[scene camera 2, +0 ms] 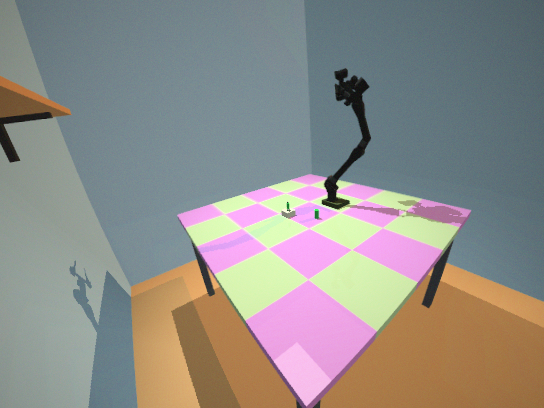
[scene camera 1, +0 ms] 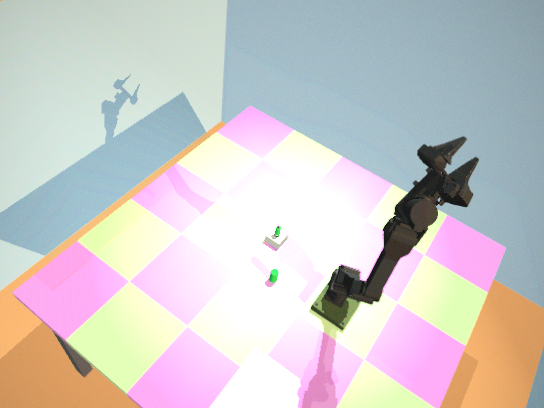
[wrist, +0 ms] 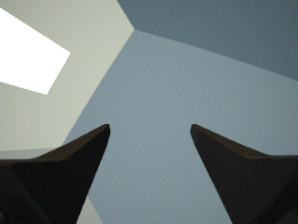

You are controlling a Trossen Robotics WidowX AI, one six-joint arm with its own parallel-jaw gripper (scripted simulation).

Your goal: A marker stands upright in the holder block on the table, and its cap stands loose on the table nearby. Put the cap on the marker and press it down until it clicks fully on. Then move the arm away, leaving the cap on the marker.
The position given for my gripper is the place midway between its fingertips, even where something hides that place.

Note:
My gripper (scene camera 1: 471, 148) is open and holds nothing.
My gripper shows as well in the wrist view (wrist: 151, 128).

